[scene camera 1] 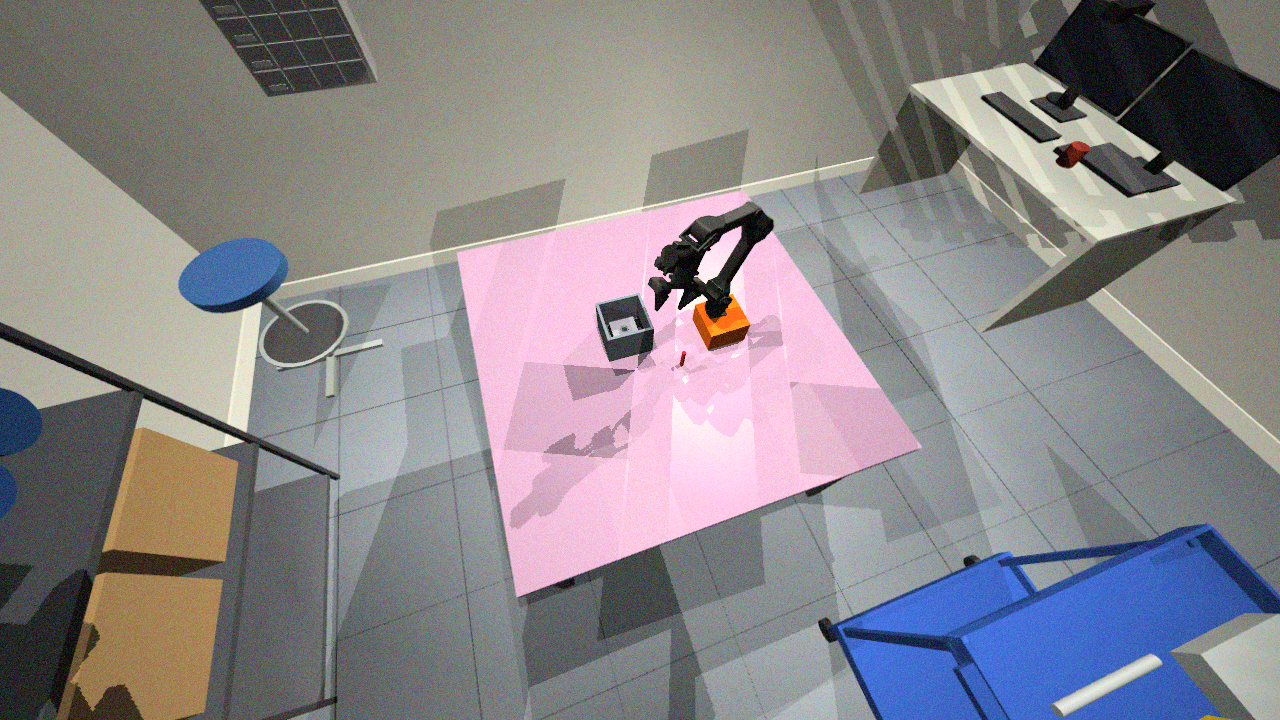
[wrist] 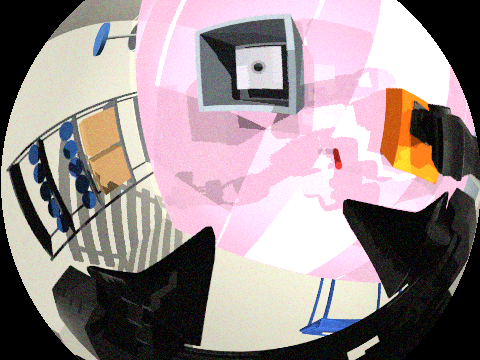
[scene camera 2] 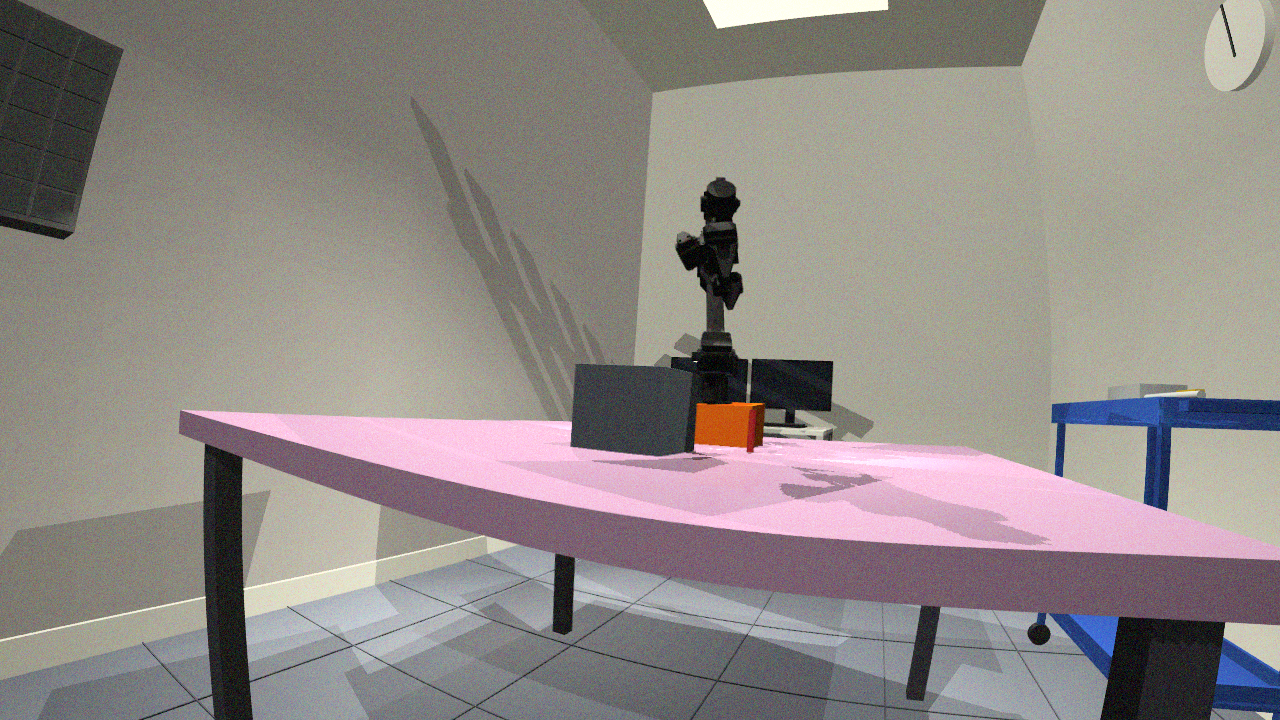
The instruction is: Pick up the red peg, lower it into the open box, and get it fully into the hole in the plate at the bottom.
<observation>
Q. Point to a grey box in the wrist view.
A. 216, 45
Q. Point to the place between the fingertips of my gripper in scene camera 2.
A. At 728, 294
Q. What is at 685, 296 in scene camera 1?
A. My gripper.
</observation>
